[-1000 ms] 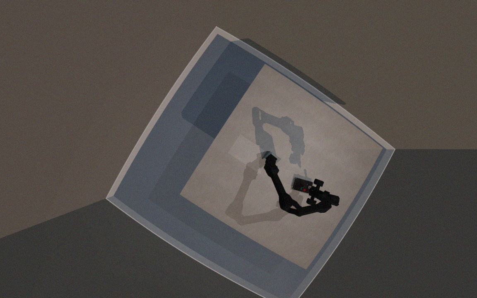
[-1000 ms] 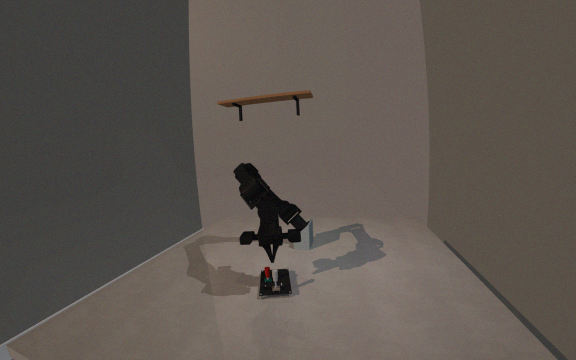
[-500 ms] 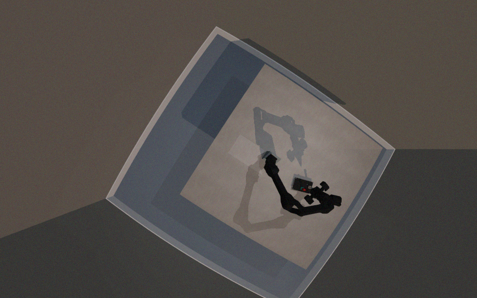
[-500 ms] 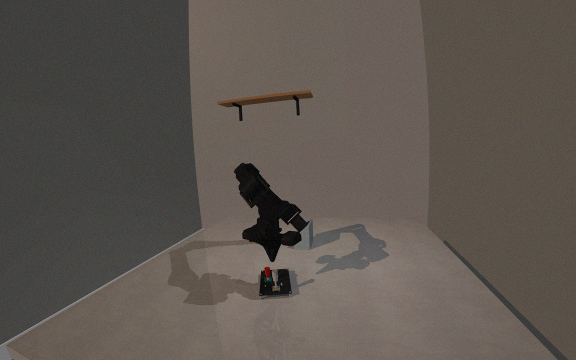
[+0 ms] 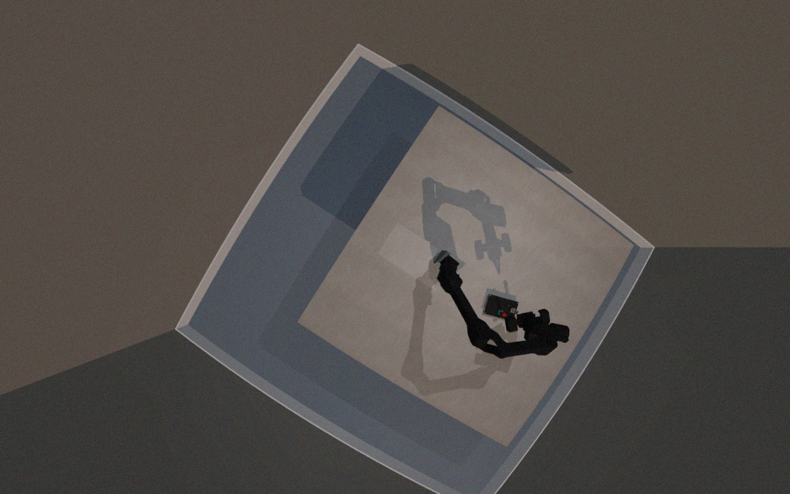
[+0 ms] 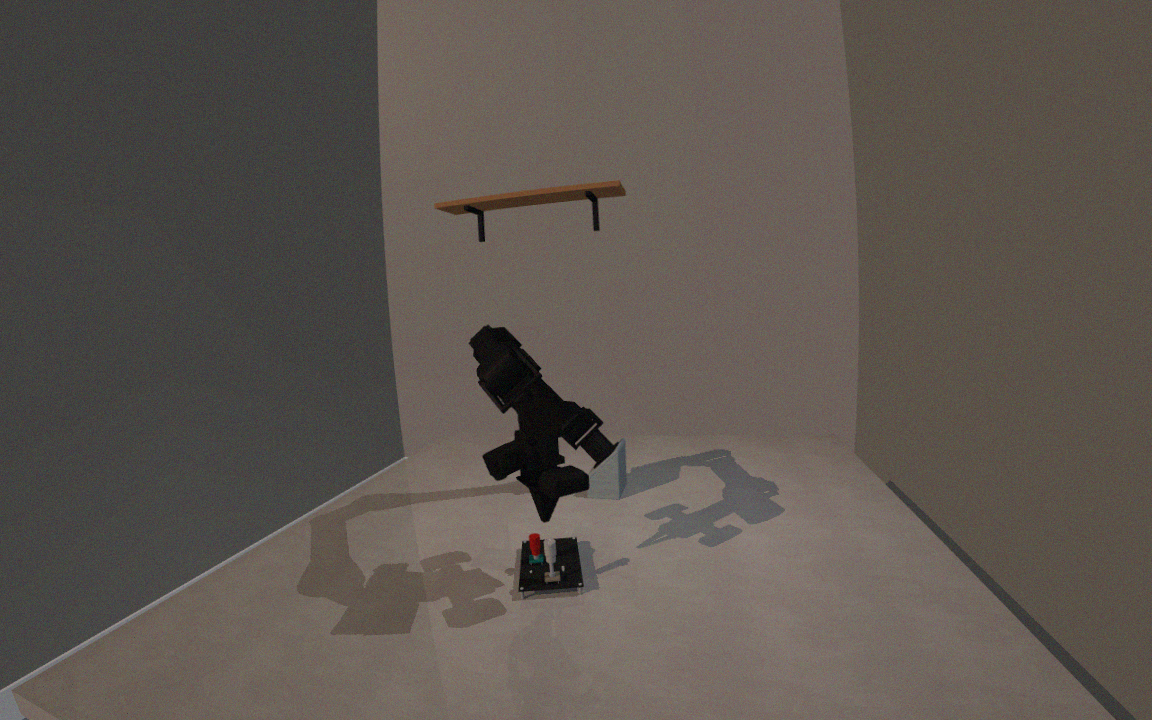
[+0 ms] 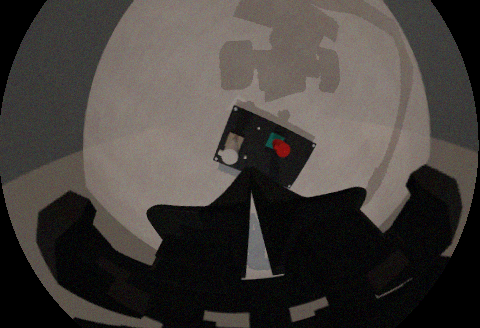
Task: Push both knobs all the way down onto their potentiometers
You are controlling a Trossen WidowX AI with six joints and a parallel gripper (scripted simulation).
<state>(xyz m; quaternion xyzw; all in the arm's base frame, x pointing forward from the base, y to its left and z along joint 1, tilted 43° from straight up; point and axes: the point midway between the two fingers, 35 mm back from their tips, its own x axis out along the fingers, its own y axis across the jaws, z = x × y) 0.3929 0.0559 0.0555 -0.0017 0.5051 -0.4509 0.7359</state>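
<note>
Right now the pale grey knob is 4 cm below my gripper tip, 2 cm ahead of it and 1 cm to the left of it. From my gripper tip the other things lie so: red knob: 6 cm below, 3 cm to the right, 3 cm behind.
</note>
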